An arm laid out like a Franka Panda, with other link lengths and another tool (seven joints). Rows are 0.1 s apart.
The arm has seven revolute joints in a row. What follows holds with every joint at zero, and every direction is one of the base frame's.
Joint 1 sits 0.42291 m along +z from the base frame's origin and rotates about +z.
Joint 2 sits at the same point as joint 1 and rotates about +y.
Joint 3 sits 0.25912 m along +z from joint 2 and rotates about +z.
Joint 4 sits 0.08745 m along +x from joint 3 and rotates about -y.
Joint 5 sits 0.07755 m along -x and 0.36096 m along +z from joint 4 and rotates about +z.
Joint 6 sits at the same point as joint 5 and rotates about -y.
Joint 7 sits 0.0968 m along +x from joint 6 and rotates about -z.
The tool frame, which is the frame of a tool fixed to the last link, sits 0.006 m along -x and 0.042 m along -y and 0.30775 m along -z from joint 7; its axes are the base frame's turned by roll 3.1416, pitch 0.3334 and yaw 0.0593 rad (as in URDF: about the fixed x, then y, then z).
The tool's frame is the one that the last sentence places.
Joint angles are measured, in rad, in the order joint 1, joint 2, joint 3, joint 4, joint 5, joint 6, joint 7. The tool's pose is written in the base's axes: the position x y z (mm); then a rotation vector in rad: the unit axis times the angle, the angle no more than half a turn. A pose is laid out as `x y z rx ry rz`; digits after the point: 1 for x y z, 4 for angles.
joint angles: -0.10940 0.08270 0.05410 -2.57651 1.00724 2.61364 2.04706
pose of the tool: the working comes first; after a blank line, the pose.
Where each joint sits with the arm in this pose, in the base's axes (m; each line is computed from the numbers above, not from the rounded line before):
joint 1: 0.0000 0.0000 0.4229
joint 2: 0.0000 0.0000 0.4229
joint 3: 0.0213 -0.0023 0.6811
joint 4: 0.1083 -0.0071 0.6739
joint 5: 0.3442 -0.0190 0.3902
joint 6: 0.3442 -0.0190 0.3902
joint 7: 0.4024 -0.0929 0.3674
the tool: 0.4579 0.0749 0.1119

457.9 74.9 111.9 -0.1643 2.5101 0.5880
